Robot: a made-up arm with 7 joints.
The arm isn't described. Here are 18 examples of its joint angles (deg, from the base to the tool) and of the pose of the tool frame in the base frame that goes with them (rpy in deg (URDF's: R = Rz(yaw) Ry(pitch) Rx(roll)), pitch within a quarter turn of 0, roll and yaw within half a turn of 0; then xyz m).
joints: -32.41 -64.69 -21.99 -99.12 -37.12 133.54 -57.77
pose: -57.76 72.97 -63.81 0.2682 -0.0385 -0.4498
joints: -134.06 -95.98 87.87 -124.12 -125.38 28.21 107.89
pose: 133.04 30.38 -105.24 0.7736 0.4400 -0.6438
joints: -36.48 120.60 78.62 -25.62 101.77 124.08 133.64
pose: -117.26 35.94 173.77 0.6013 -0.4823 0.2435
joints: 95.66 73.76 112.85 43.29 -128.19 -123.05 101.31
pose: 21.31 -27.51 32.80 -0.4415 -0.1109 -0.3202
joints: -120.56 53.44 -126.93 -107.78 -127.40 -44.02 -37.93
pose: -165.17 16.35 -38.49 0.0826 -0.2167 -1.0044
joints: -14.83 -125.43 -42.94 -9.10 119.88 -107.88 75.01
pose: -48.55 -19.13 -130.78 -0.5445 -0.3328 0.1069
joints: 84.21 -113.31 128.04 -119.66 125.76 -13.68 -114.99
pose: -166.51 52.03 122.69 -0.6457 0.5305 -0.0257
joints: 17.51 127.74 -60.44 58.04 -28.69 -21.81 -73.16
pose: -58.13 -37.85 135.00 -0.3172 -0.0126 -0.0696
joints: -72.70 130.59 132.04 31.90 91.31 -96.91 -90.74
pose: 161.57 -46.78 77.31 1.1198 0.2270 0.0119
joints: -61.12 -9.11 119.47 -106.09 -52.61 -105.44 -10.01
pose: 5.06 -50.87 151.19 0.6739 -0.5956 -0.0305
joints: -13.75 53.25 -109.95 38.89 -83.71 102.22 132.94
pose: -122.84 33.72 -2.66 -0.0002 0.0028 -0.3214
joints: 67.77 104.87 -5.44 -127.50 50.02 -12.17 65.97
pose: 123.14 44.27 -7.26 -0.3404 -0.5855 -0.1432
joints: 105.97 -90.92 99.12 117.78 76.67 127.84 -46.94
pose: 89.71 37.75 -122.33 -0.8732 0.7806 0.0163
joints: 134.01 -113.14 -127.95 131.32 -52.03 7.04 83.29
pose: 162.98 60.34 61.66 -0.1416 -0.0060 -0.1671
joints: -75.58 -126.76 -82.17 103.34 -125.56 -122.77 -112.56
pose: 166.48 -7.84 60.33 0.4510 -0.3104 -0.0806
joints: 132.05 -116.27 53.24 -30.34 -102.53 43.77 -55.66
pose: -6.56 20.49 56.72 -0.5158 0.9472 -0.2309
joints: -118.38 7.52 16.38 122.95 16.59 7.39 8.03
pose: -20.33 4.16 -27.96 0.4950 0.7746 -0.1699
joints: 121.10 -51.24 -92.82 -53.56 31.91 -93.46 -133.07
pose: 92.51 0.21 106.55 0.1004 0.6249 -0.0653
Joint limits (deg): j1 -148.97..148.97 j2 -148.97..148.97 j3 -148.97..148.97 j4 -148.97..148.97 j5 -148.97..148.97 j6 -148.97..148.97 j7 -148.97..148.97
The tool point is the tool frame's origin. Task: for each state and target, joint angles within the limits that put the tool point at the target. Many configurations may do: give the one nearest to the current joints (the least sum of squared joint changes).
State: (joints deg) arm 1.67 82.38 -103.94 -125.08 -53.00 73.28 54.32
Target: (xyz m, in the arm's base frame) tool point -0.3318 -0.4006 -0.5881
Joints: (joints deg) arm 3.25 67.83 -130.14 -127.99 -57.04 70.36 50.97
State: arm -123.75 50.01 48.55 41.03 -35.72 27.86 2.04
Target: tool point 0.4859 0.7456 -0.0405
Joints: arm -123.13 4.79 56.49 44.63 -9.61 30.97 11.17
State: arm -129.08 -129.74 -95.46 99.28 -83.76 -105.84 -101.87
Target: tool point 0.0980 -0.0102 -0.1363
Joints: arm -109.51 -106.62 -130.10 85.87 -62.71 -82.98 -137.96
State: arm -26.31 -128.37 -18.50 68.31 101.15 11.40 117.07
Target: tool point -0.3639 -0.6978 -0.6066
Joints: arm -43.14 -92.37 -19.85 67.38 92.75 17.77 128.34
